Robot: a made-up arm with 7 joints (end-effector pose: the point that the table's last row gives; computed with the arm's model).
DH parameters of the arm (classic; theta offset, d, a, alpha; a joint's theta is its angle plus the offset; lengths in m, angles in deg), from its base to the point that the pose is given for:
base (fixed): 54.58 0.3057 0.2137 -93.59
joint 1: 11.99 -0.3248 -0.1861 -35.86
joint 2: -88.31 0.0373 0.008 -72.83
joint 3: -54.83 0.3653 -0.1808 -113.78
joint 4: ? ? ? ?
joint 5: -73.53 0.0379 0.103 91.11
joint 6: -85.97 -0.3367 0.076 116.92
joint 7: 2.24 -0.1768 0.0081 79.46
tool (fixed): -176.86 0.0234 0 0
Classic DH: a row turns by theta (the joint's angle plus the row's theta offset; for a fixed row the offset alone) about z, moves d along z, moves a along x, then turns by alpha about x.
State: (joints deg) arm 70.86 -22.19 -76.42 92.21 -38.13 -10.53 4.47
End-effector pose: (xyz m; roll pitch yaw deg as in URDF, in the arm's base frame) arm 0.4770 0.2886 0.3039 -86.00 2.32 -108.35
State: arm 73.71 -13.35 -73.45 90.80 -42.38 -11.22 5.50
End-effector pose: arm 0.4790 0.2354 0.2183 -87.95 -7.14 -112.91
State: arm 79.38 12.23 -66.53 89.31 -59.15 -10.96 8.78
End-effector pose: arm 0.4270 0.0040 0.0517 -89.07 -31.53 -128.19
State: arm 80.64 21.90 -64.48 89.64 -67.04 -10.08 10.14
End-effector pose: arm 0.3888 -0.0975 0.0257 -87.34 -38.99 -136.26
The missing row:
joint 4: 22.93 0.3759 -0.047 90
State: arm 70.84 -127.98 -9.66 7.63 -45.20 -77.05 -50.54
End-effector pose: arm 0.4023 0.0795 0.6346 -130.33 -37.47 75.03
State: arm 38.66 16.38 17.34 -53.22 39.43 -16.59 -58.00
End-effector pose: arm 0.6175 0.3304 0.3085 -131.63 34.94 -72.03
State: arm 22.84 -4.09 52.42 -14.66 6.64 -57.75 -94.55
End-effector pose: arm 0.4951 -0.0015 0.4881 -144.75 57.33 -37.56
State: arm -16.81 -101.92 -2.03 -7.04 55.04 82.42 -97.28
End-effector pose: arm -0.0893 -0.6298 0.5279 32.53 -2.75 70.32
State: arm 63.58 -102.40 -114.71 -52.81 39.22 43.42 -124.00
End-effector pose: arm -0.3098 0.1584 0.5413 34.47 0.87 1.34
